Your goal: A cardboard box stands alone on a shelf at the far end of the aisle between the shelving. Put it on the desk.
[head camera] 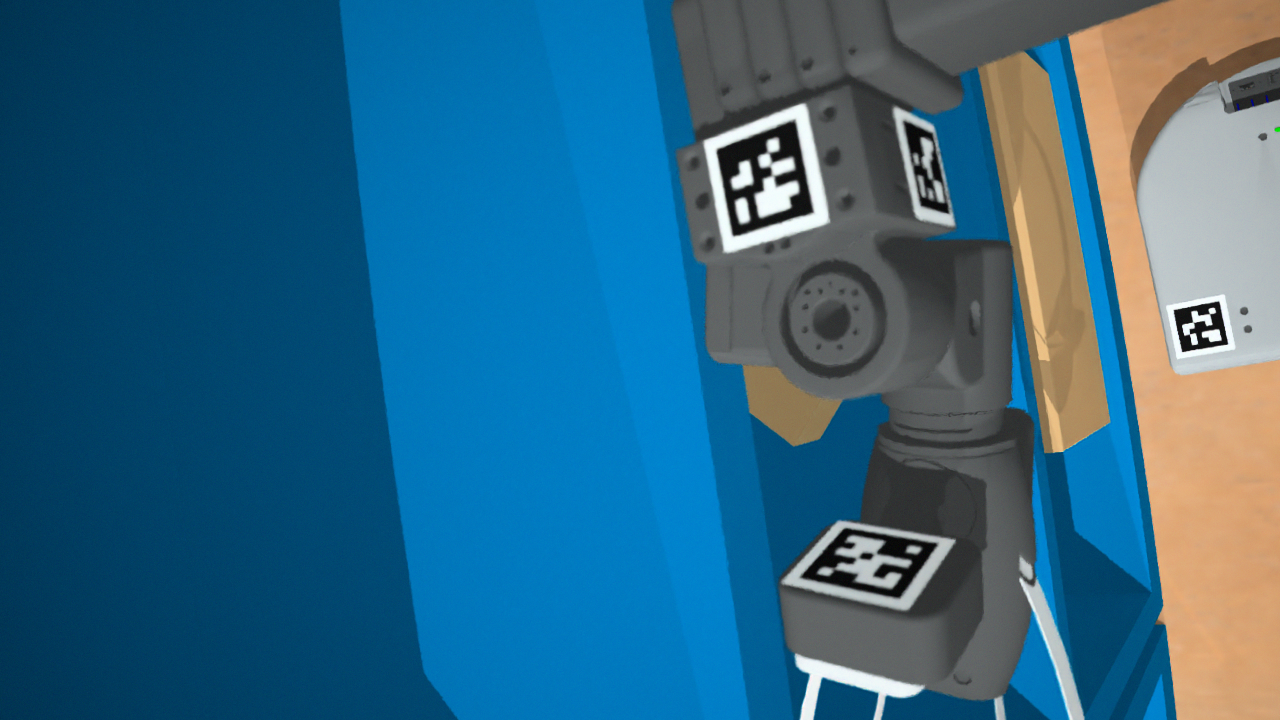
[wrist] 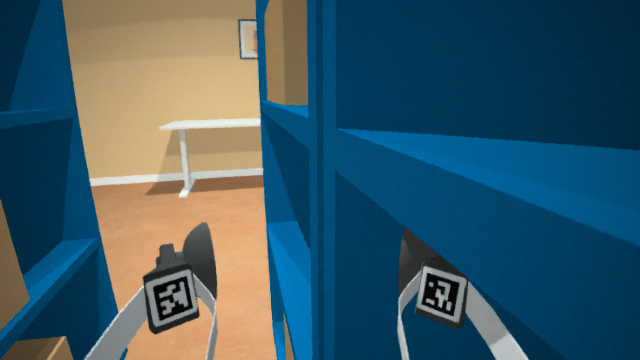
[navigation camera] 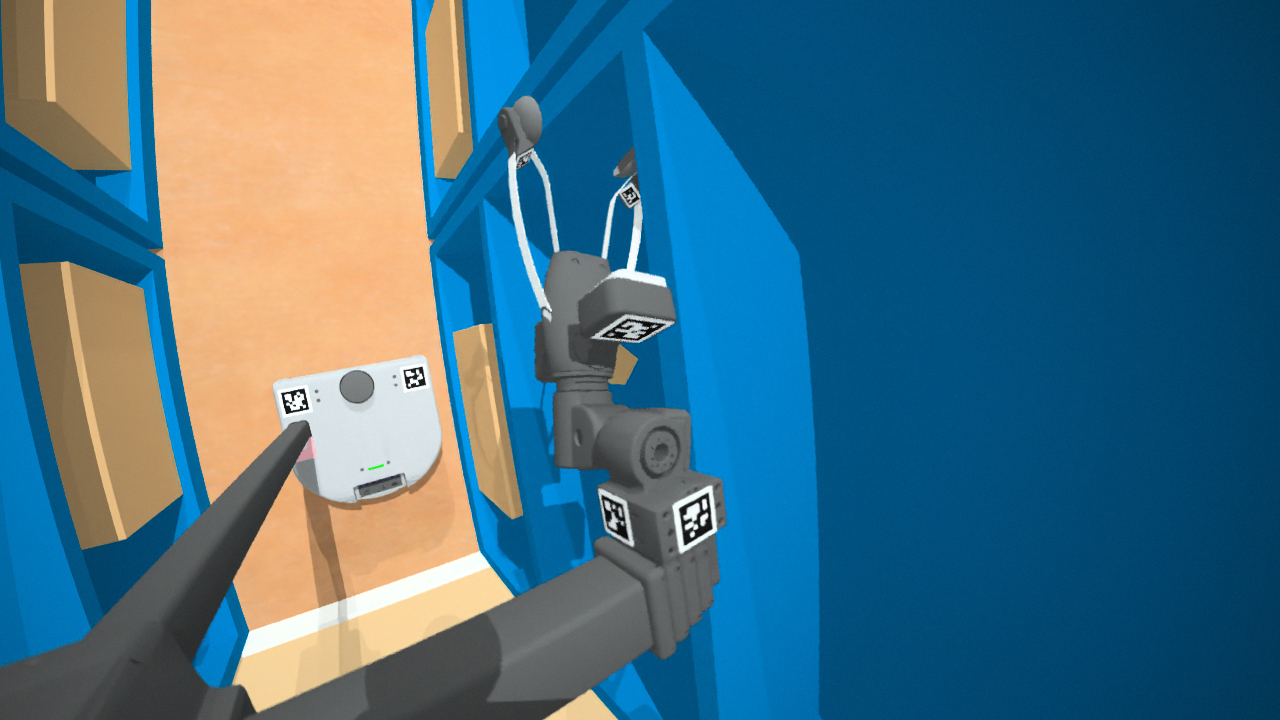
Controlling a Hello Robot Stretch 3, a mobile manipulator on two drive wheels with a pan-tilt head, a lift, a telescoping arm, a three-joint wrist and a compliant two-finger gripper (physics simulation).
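Observation:
The white desk stands beyond the aisle's open end, by the far wall, in the wrist view; its right part is hidden behind shelving. My gripper is open, with no thing between its fingers. It points along the aisle beside the blue shelving. In the head view its fingertips are out of frame. A cardboard box shows in part beneath my wrist, inside the shelving; the arm hides most of it. I cannot tell which box is the one that stands alone.
Blue shelving lies close around the arm and gripper. Across the aisle, more boxes sit on shelves. Another box sits high on the right shelving. My base stands in the aisle near a wall with a white baseboard.

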